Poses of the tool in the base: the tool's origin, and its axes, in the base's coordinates. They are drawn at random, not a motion.
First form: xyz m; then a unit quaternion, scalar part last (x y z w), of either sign.
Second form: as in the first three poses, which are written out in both.
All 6 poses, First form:
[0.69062 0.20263 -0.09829 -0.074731 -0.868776 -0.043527 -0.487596]
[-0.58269 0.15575 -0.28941 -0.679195 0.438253 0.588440 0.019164]
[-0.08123 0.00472 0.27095 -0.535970 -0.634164 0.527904 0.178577]
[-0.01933 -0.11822 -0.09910 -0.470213 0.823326 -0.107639 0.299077]
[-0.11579 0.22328 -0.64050 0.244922 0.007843 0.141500 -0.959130]
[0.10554 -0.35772 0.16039 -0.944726 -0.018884 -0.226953 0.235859]
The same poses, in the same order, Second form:
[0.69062 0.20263 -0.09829 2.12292 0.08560 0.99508 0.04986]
[-0.58269 0.15575 -0.28941 3.10326 -0.67932 0.43833 0.58855]
[-0.08123 0.00472 0.27095 2.78251 -0.54473 -0.64452 0.53653]
[-0.01933 -0.11822 -0.09910 2.53414 -0.49277 0.86282 -0.11280]
[-0.11579 0.22328 -0.64050 0.57377 -0.86555 -0.02772 -0.50006]
[0.10554 -0.35772 0.16039 2.66539 -0.97215 -0.01943 -0.23354]

